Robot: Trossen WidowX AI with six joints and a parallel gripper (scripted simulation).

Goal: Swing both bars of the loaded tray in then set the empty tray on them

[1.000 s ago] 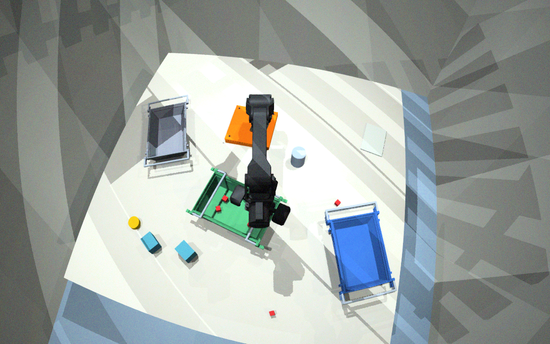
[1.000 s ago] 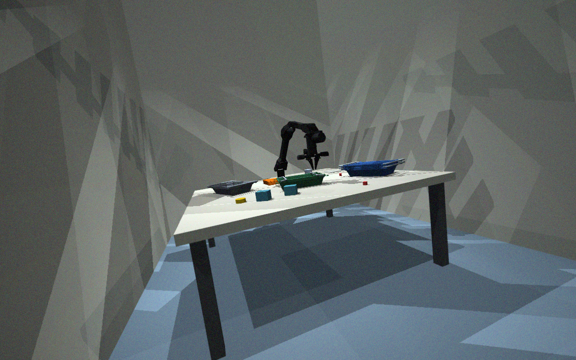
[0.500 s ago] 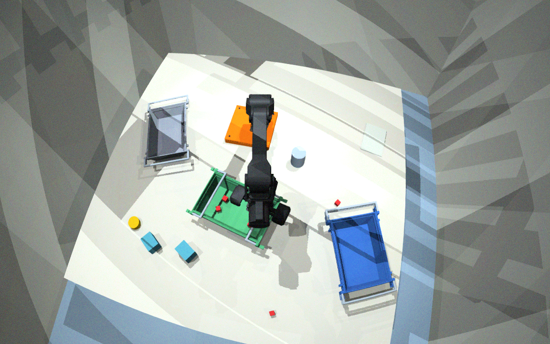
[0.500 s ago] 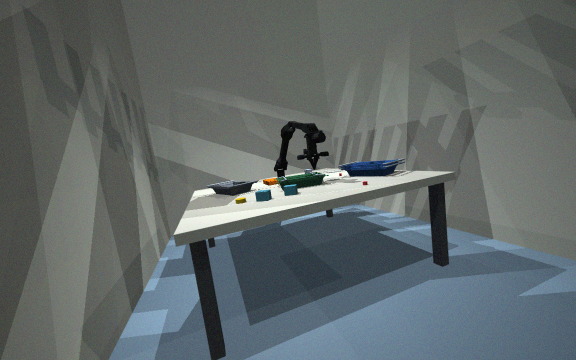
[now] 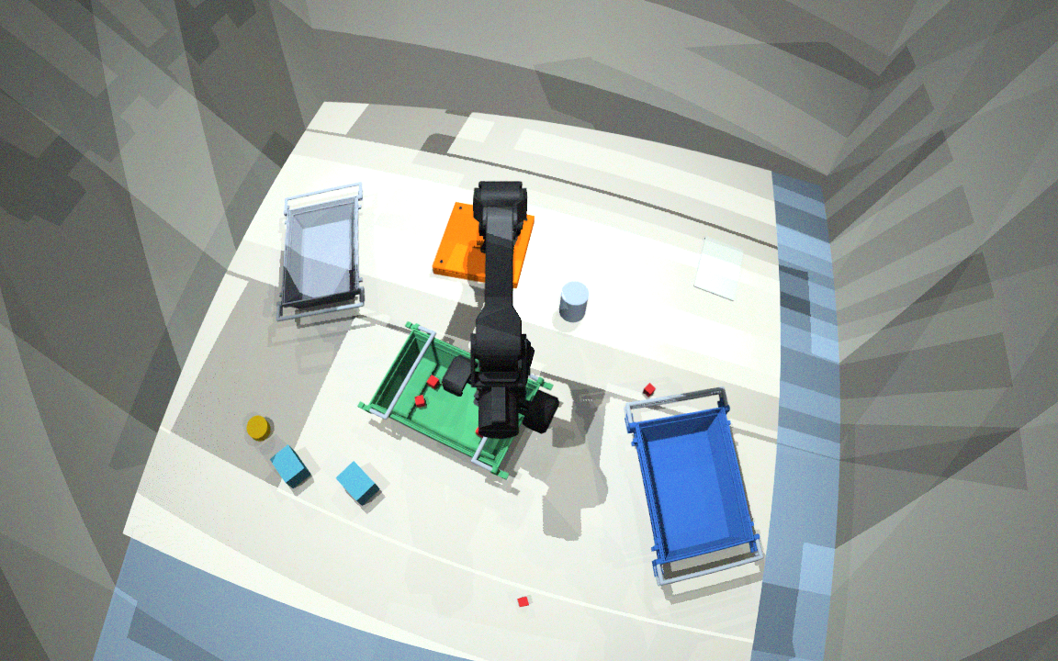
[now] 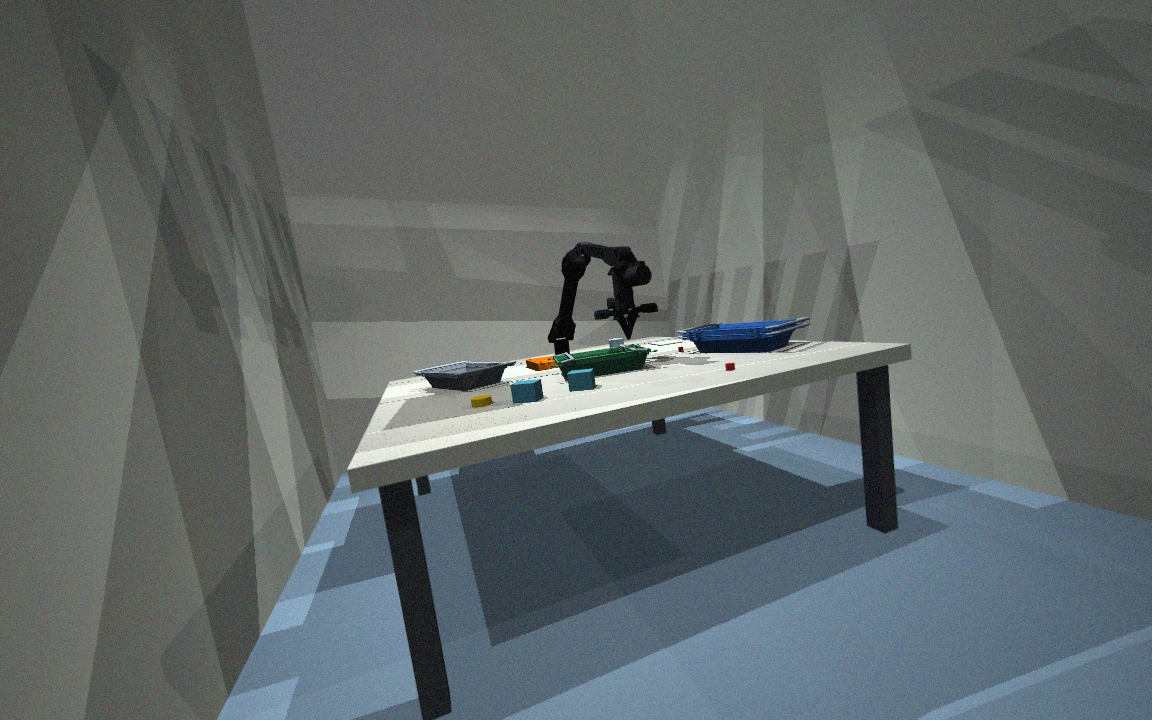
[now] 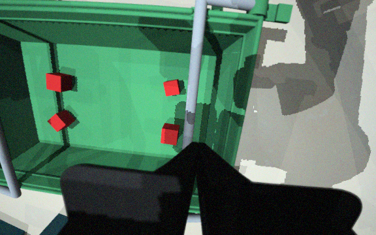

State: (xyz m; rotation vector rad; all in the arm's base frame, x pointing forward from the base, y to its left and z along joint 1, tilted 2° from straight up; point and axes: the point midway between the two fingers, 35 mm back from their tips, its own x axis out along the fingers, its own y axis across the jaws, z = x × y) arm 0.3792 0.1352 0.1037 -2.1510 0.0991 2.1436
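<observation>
Right now my gripper tip is 51 cm to the left of the grey tray, 23 cm past it and 4 cm above it. Round my gripper tip: white sheet 51 cm behind, 34 cm to the left, 8 cm below; pale cylinder 29 cm behind, 5 cm to the left, 5 cm below; yellow disc 47 cm to the right, 18 cm ahead, 8 cm below.
</observation>
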